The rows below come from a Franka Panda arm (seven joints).
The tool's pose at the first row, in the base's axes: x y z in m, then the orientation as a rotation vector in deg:
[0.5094, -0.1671, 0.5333, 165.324, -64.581, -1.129]
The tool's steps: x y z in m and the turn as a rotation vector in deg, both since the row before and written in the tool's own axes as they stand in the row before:
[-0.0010, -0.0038, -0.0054, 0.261, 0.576, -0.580]
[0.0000, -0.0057, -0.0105, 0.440, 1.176, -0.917]
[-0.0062, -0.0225, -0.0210, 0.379, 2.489, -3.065]
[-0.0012, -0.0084, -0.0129, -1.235, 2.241, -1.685]
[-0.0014, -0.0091, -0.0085, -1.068, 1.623, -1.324]
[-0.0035, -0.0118, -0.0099, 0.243, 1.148, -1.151]
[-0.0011, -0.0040, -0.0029, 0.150, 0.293, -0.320]
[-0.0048, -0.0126, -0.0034, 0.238, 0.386, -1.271]
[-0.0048, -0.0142, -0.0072, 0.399, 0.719, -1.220]
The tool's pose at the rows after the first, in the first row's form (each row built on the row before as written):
[0.5114, -0.1634, 0.5385, 165.694, -63.738, -0.171]
[0.5154, -0.1588, 0.5488, 166.196, -62.364, 1.743]
[0.5255, -0.1368, 0.5688, 167.240, -57.621, 5.438]
[0.5292, -0.1286, 0.5813, 166.122, -54.535, 7.933]
[0.5330, -0.1195, 0.5891, 165.146, -52.132, 9.607]
[0.5363, -0.1065, 0.5975, 165.424, -50.301, 11.261]
[0.5374, -0.1022, 0.5999, 165.580, -49.808, 11.724]
[0.5401, -0.0887, 0.6016, 166.130, -47.917, 12.274]
[0.5430, -0.0732, 0.6069, 166.670, -46.062, 13.382]

